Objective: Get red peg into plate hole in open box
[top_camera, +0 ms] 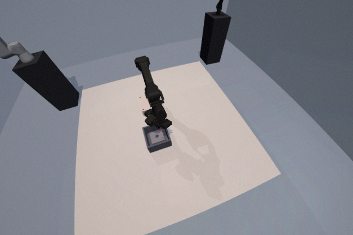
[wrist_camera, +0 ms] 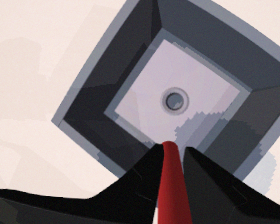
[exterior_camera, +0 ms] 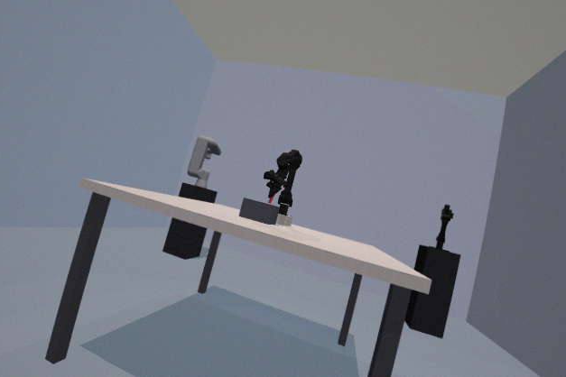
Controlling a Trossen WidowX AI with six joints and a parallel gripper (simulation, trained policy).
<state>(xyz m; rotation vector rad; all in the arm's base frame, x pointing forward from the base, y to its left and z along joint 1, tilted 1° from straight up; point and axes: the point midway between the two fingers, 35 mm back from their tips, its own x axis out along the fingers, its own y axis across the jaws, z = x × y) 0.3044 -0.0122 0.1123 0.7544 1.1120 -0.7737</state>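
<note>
Now: gripper tip 10 mm past the red peg, 10 mm to the right of it and 10 mm below it. Round my gripper tip: grey box (20 mm ahead, 20 mm to the right, 110 mm below).
</note>
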